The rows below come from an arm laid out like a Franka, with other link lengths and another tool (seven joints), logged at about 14 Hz.
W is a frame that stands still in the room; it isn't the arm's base.
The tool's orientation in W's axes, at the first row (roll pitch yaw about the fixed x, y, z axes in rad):
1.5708, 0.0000, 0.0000
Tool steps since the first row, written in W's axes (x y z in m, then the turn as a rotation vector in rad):
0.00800, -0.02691, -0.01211, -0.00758, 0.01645, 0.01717
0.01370, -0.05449, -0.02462, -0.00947, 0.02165, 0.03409
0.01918, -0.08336, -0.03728, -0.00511, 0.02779, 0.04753
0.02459, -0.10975, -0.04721, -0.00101, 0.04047, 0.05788
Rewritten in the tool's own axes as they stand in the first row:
0.00800, -0.01211, 0.02691, -0.00758, 0.01717, -0.01645
0.01370, -0.02462, 0.05449, -0.00947, 0.03409, -0.02165
0.01918, -0.03728, 0.08336, -0.00511, 0.04753, -0.02779
0.02459, -0.04721, 0.10975, -0.00101, 0.05788, -0.04047

